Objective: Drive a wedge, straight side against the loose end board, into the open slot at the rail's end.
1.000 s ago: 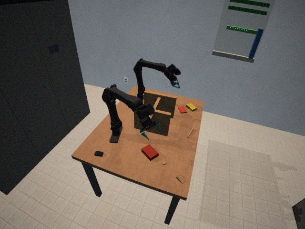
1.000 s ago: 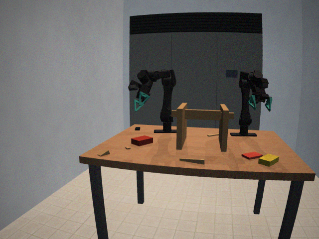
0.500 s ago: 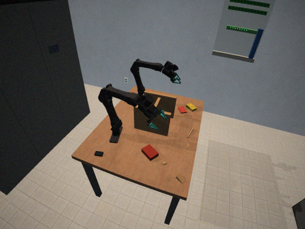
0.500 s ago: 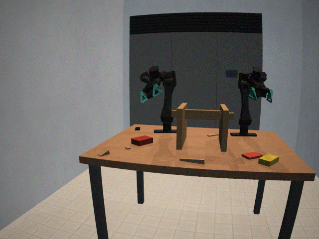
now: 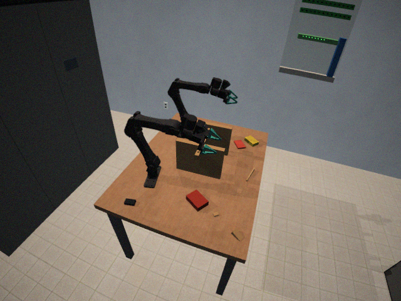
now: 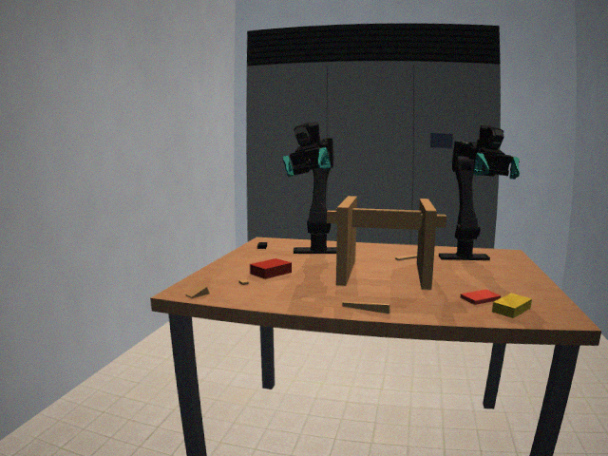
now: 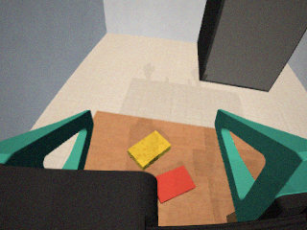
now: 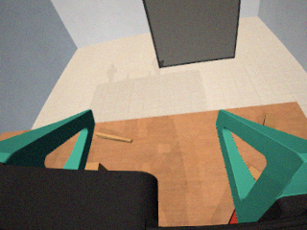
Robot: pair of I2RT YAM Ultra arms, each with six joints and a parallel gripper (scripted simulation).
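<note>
Right now my right hand is 25 cm to the right of the rail, 16 cm above it and 13 cm past it. From my right hand the other things lie so: chip: 34 cm below, 17 cm to the right, 7 cm ahead; black block: 43 cm behind, 34 cm below, 27 cm to the right; flat red block: 54 cm to the left, 34 cm below, 9 cm ahead.
Right now the rail is 35 cm to the right of my left hand, 17 cm below it and 13 cm behind it. From my left hand the other things lie so: chip (77 cm to the right, 35 cm below, 7 cm ahead); then black block (86 cm to the right, 43 cm behind, 35 cm below); then flat red block (35 cm below, 9 cm ahead, 6 cm to the right).
</note>
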